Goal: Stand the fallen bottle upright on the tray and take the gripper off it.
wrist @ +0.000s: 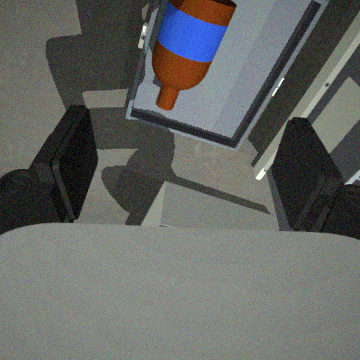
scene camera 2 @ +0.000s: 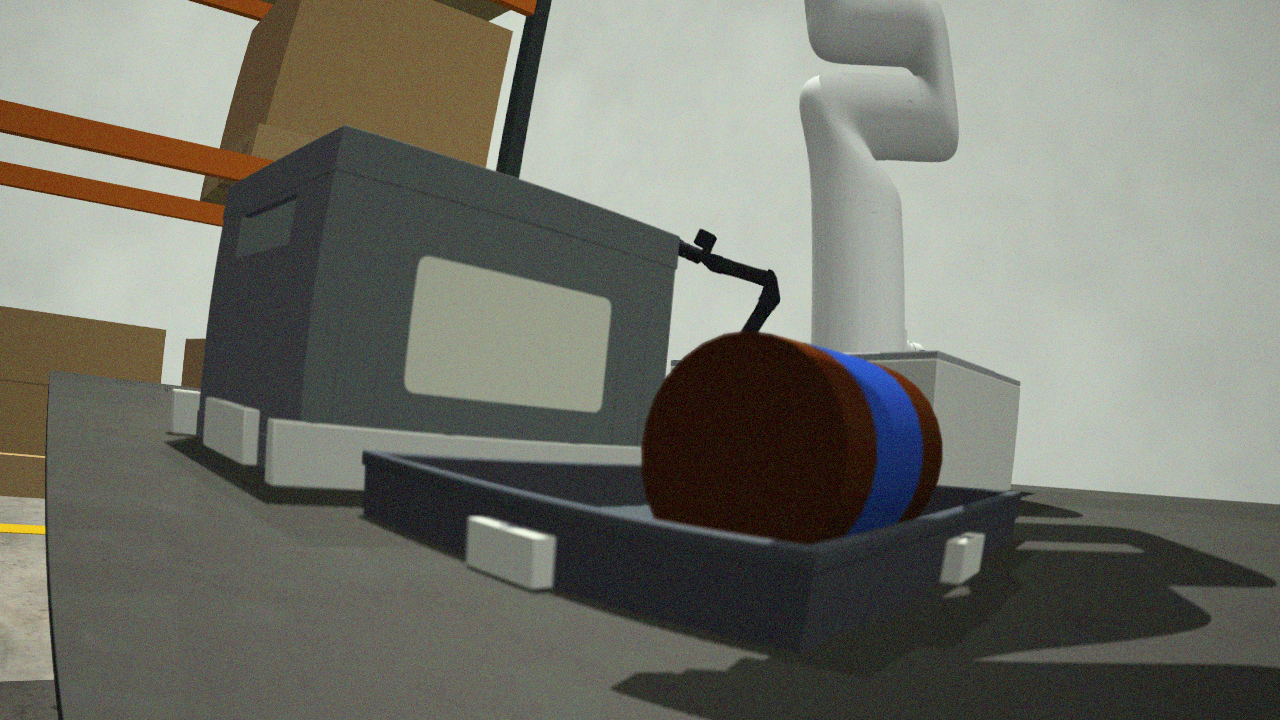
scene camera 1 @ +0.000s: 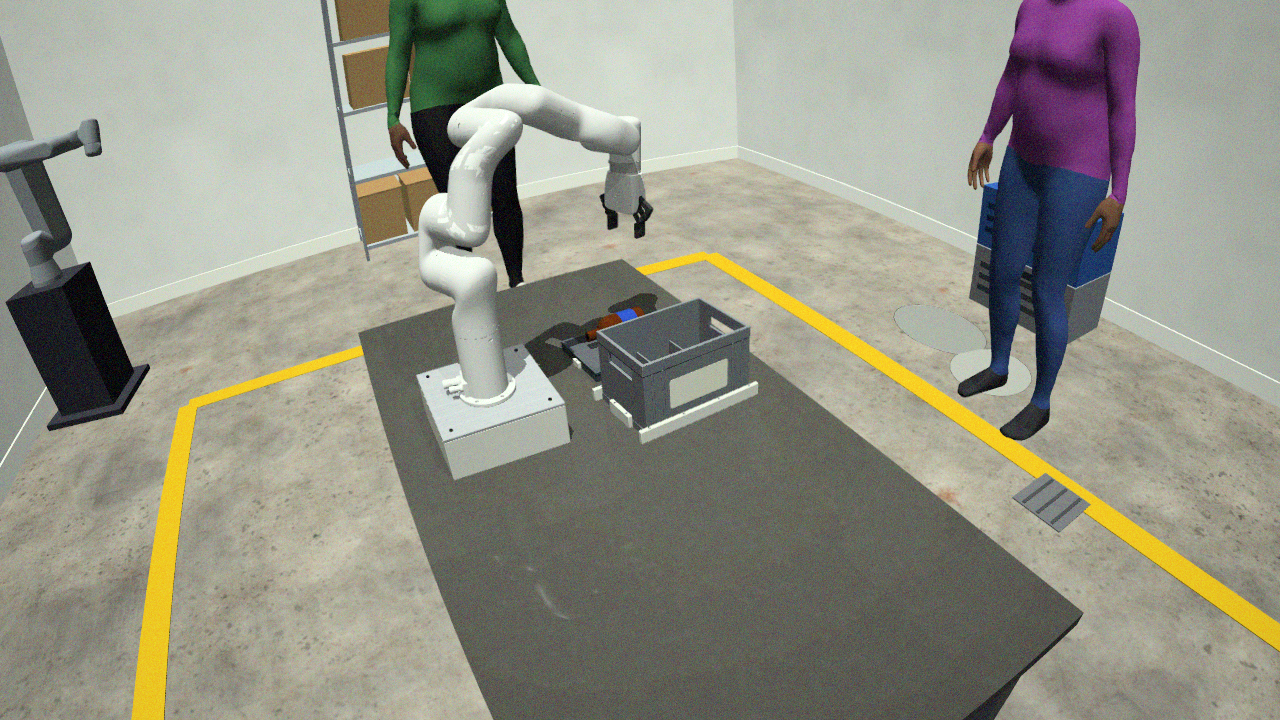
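Where they show: gripper, fingertip midpoint: (wrist: 187, 137) (scene camera 1: 626, 232); arm's base, origin of the base link: (scene camera 1: 487, 390).
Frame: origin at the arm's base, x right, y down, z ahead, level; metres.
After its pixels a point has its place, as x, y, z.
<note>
The brown bottle with a blue band (scene camera 1: 614, 322) {-0.249, 0.036, 0.351} (scene camera 2: 760, 438) {-0.298, 0.060, 0.430} (wrist: 190, 42) {-0.279, 0.029, 0.384} lies on its side in the shallow dark tray (scene camera 1: 583, 356) {-0.230, 0.103, 0.259} (scene camera 2: 671, 573) {-0.312, 0.095, 0.470} (wrist: 240, 85) {-0.171, 0.103, 0.352}. Its neck points toward the robot's base. In the wrist view it lies along the tray's left side, and its bottom end is cut off by the top edge. In scene camera 2 its round bottom faces the camera, and its neck is hidden. My gripper (scene camera 1: 625, 229) {-0.291, -0.181, 0.409} (wrist: 187, 137) {-0.291, -0.181, 0.409} is open and empty, high above the table and apart from the bottle. It does not show in scene camera 2.
A tall grey divided crate (scene camera 1: 626, 385) {0.078, 0.012, 0.284} (scene camera 2: 358, 349) {-0.091, 0.041, 0.491} stands beside the tray, between white strips. My base block (scene camera 1: 505, 443) {0.122, 0.058, 0.011} (scene camera 2: 975, 420) {-0.144, 0.041, 0.001} (wrist: 225, 210) {-0.024, 0.077, 0.129} stands on the table (scene camera 1: 716, 537) {0.473, 0.108, 0.323}. Two people stand beyond the table, and a second arm (scene camera 1: 40, 205) stands at the left.
</note>
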